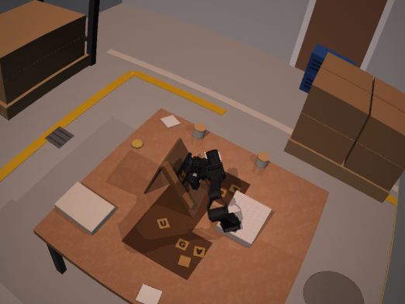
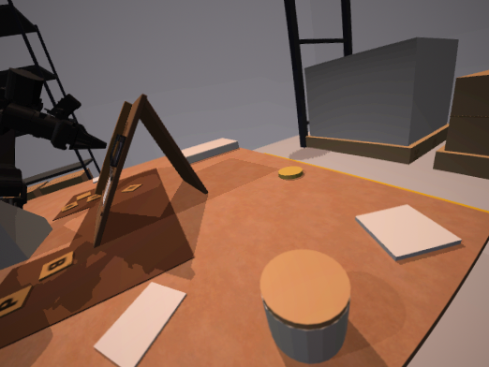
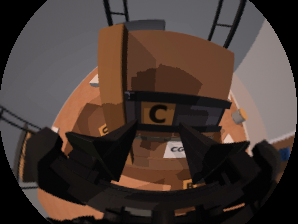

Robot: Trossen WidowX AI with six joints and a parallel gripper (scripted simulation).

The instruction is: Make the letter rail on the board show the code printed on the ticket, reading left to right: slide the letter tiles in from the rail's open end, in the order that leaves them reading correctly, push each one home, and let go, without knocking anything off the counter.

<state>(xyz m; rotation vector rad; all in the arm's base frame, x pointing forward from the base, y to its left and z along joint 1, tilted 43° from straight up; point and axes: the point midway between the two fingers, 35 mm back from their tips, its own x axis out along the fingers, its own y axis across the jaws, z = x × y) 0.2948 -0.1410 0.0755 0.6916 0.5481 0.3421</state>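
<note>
The white ticket is 9 cm below my gripper tip, 7 cm to the right of it and 2 cm behind it. From my gripper tip the other things lie so: dark mat: 19 cm below, 12 cm behind, 4 cm to the left; then yellow disc: 44 cm ahead, 20 cm to the right, 18 cm below; then white card: 41 cm to the right, 19 cm below, 1 cm ahead.
</note>
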